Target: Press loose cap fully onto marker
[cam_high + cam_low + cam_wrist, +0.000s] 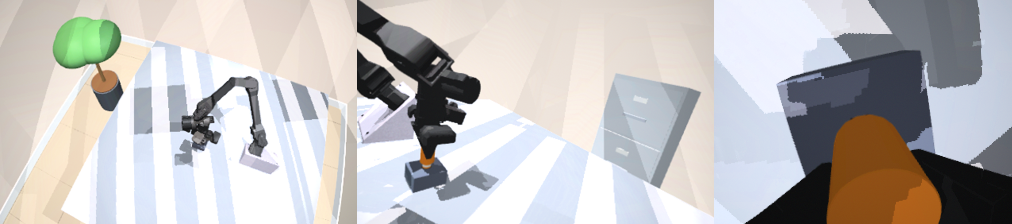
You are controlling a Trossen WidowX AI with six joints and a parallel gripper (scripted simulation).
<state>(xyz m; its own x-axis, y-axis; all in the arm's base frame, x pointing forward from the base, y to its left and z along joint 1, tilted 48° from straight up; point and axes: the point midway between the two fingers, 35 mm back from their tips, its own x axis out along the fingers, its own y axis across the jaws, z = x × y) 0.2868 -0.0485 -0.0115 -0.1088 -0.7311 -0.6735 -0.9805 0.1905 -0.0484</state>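
The orange cap is 1 cm above my gripper tip.
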